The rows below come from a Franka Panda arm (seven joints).
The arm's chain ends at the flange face. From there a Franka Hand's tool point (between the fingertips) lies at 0.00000 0.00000 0.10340 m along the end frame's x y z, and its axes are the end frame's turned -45 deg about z.
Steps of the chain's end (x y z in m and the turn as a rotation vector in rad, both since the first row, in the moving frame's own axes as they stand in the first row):
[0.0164, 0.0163, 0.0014, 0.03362, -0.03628, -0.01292]
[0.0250, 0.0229, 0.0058, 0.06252, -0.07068, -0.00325]
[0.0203, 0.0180, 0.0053, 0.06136, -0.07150, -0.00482]
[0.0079, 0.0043, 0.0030, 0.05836, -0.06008, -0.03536]
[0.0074, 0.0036, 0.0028, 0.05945, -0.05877, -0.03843]
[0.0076, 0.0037, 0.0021, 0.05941, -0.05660, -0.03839]
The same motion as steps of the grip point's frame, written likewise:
[-0.0002, 0.0180, 0.0013, 0.04943, -0.00188, -0.01292]
[0.0009, 0.0241, 0.0053, 0.09419, -0.00577, -0.00325]
[0.0009, 0.0174, 0.0048, 0.09395, -0.00717, -0.00482]
[0.0023, 0.0000, 0.0026, 0.08375, -0.00122, -0.03536]
[0.0026, -0.0009, 0.0024, 0.08359, 0.00048, -0.03843]
[0.0028, -0.0005, 0.0018, 0.08203, 0.00199, -0.03839]

